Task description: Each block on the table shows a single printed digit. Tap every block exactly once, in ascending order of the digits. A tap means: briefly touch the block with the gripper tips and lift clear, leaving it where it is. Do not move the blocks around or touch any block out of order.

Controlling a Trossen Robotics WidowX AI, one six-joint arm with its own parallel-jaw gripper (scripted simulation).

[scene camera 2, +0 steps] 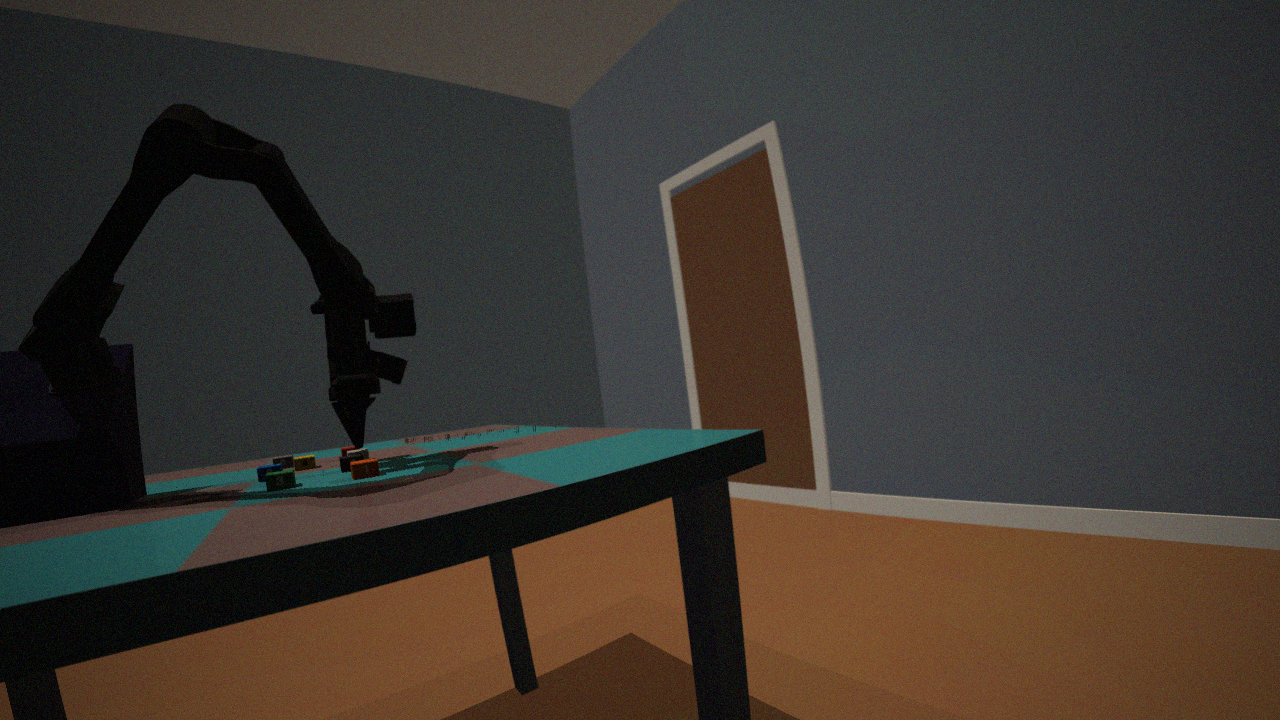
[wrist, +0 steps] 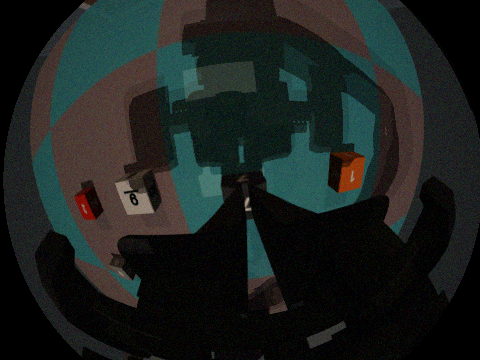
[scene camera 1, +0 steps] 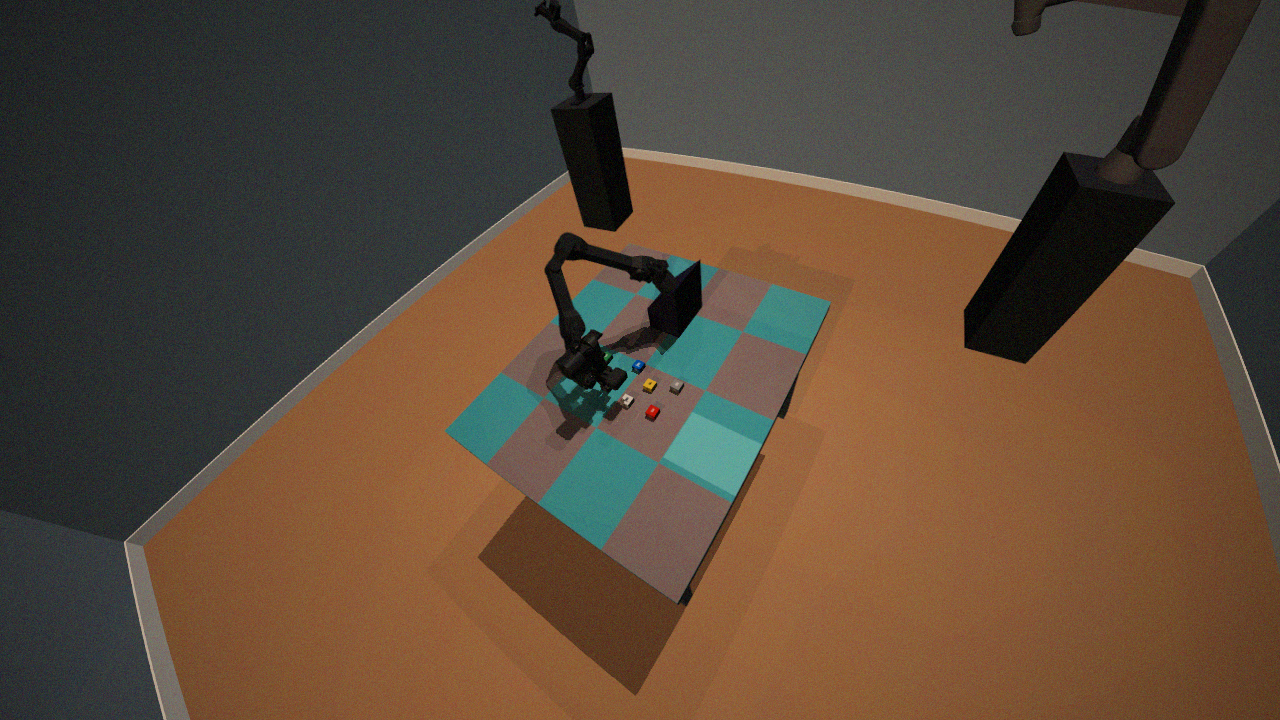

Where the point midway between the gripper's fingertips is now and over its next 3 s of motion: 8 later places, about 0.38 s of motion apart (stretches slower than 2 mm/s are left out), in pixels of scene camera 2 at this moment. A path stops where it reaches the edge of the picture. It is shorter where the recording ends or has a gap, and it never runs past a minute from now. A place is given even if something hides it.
My gripper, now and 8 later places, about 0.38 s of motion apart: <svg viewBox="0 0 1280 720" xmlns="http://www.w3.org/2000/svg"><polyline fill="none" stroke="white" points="359,447 357,454 351,436 353,382 355,384 362,429 364,437 366,447 362,444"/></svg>
